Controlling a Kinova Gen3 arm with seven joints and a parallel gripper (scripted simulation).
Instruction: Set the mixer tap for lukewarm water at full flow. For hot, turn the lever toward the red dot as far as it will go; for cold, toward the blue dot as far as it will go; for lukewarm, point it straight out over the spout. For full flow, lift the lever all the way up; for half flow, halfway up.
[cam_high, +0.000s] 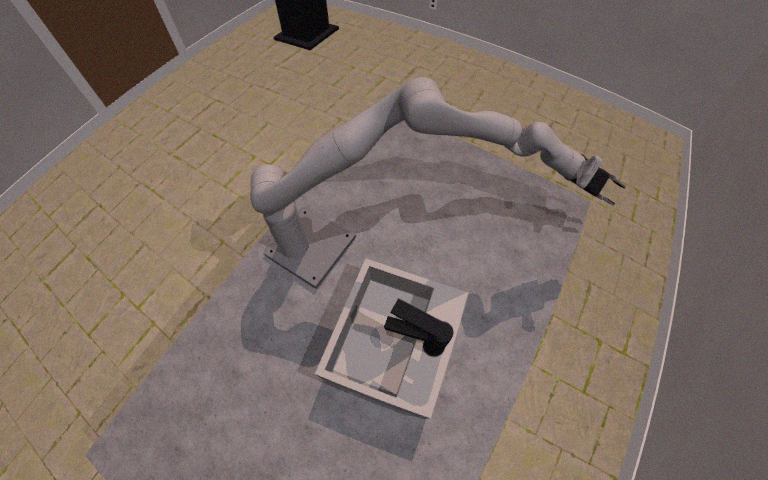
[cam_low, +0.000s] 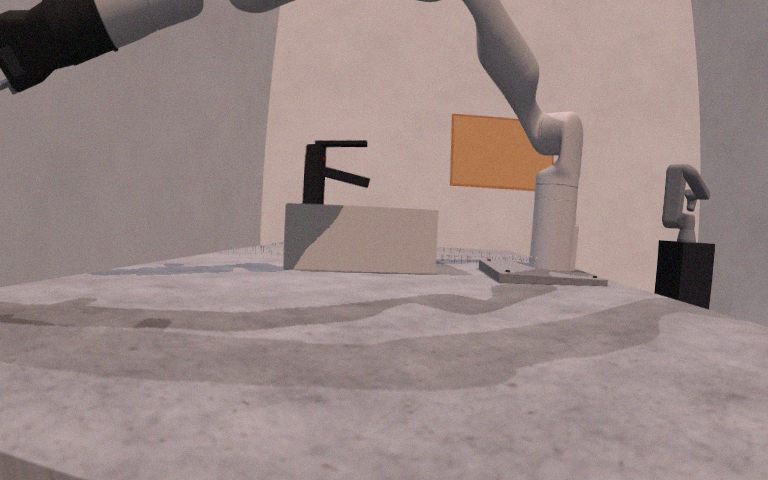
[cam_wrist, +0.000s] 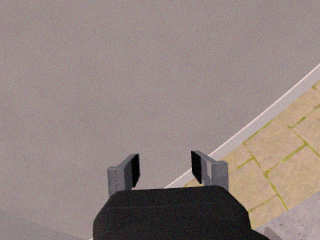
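Right now the lever is 610 mm to the right of my hand, 330 mm behind it and 20 mm above it. Also, from my hand: black mixer tap: 610 mm to the right, 300 mm behind, 20 mm below; then sink basin: 630 mm to the right, 390 mm behind, 210 mm below.
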